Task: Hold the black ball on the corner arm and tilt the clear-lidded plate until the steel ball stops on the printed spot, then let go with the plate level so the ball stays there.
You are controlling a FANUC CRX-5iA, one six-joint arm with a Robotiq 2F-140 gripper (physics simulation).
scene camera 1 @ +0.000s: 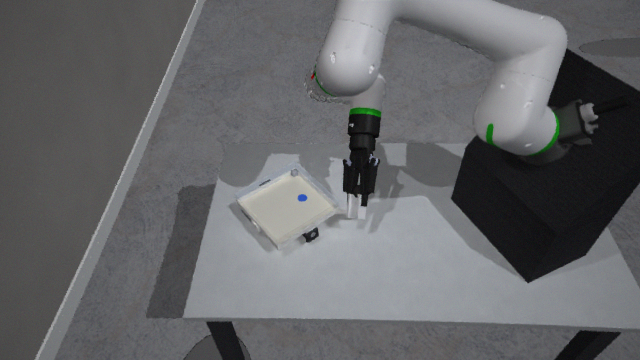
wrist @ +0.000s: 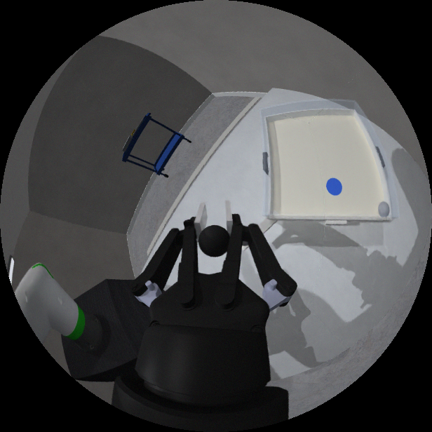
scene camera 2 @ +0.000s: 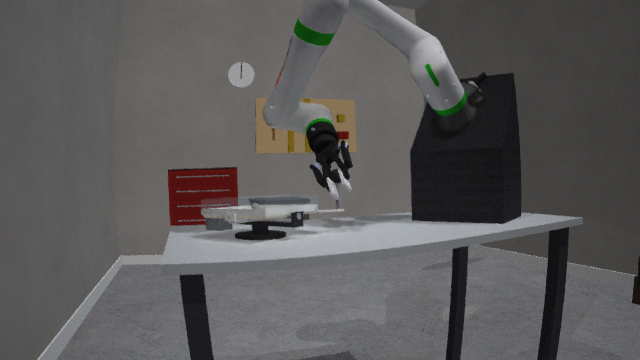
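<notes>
My gripper (scene camera 1: 357, 210) (scene camera 2: 340, 189) (wrist: 215, 209) is shut on the black ball (wrist: 214, 241), at the end of the plate's corner arm (scene camera 2: 330, 211). The cream plate (scene camera 1: 272, 212) (scene camera 2: 280, 210) (wrist: 310, 145) with its clear lid stands left of the gripper in the scene views and looks slightly tilted in scene camera 2. The steel ball (scene camera 1: 294, 172) (wrist: 383, 209) lies in the plate's back corner in scene camera 1, the lower right corner in the wrist view, apart from the blue printed spot (scene camera 1: 302, 198) (wrist: 334, 186). The fingers hide the black ball in scene camera 1.
The plate rests on a black round foot (scene camera 2: 260, 234) on the grey table (scene camera 1: 350, 280) (scene camera 2: 375, 232). A large black block (scene camera 1: 520, 215) (scene camera 2: 465, 185) stands at the right, under the arm's base. A red drawer cabinet (scene camera 2: 202, 195) shows behind the table.
</notes>
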